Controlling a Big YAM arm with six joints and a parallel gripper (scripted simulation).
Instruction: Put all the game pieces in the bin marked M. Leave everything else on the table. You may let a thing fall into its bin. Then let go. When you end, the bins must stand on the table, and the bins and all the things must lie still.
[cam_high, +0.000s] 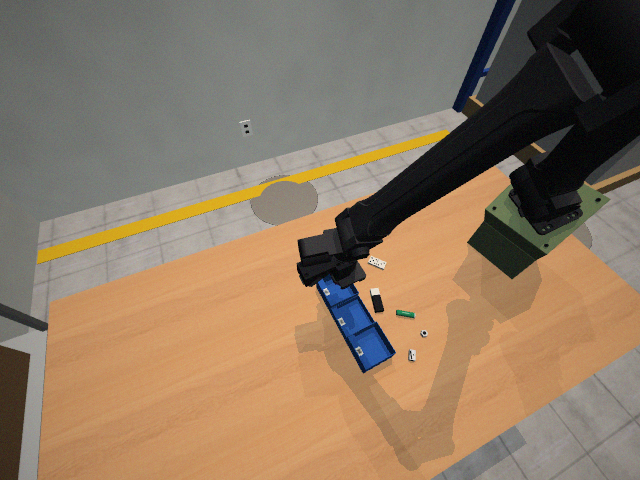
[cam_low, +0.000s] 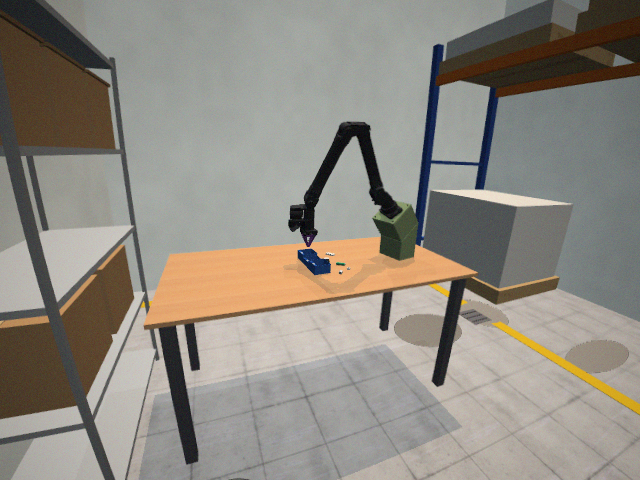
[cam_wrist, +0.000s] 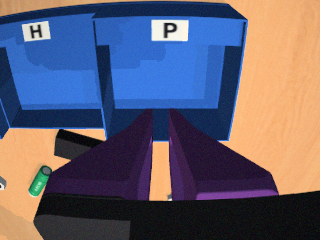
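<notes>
Now: hand 1 cm past the blue bin, 8 cm to the right of it and 6 cm above it. Also, from my hand: green cylinder (15 cm behind, 10 cm to the left, 8 cm below); then white domino (14 cm behind, 6 cm to the right, 8 cm below); then grey nut (18 cm behind, 16 cm to the left, 8 cm below).
</notes>
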